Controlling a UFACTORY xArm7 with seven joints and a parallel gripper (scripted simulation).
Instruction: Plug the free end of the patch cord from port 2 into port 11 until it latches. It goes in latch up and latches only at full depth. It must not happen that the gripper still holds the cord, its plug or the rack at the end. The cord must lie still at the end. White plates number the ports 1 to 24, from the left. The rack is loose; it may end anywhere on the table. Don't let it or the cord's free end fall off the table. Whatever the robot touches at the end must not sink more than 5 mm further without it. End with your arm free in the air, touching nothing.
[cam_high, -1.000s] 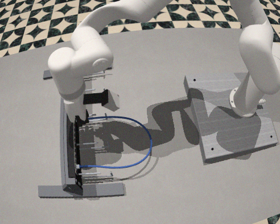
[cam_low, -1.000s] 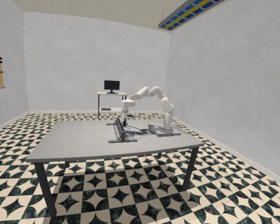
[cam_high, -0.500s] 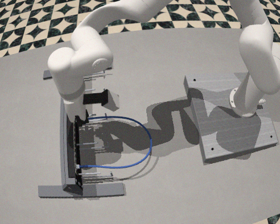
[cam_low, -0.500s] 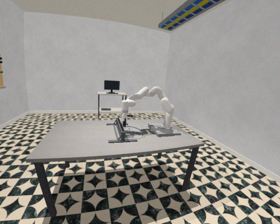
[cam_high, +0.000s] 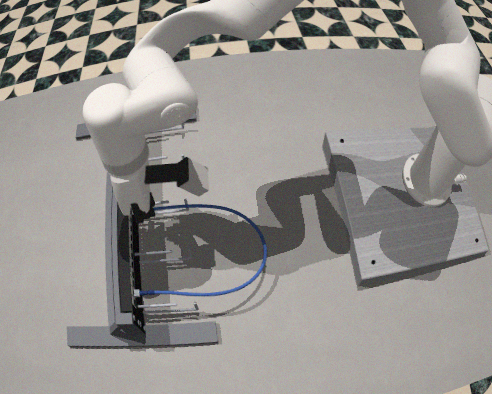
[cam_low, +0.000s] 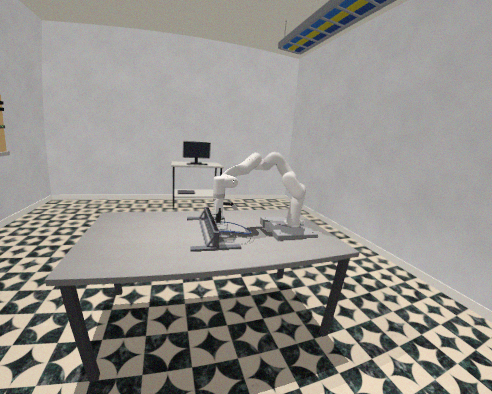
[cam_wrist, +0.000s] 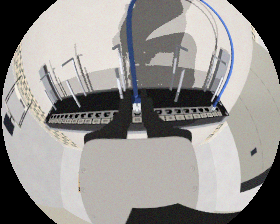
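My hand is 2 cm short of the free-end plug and 1 cm above it.
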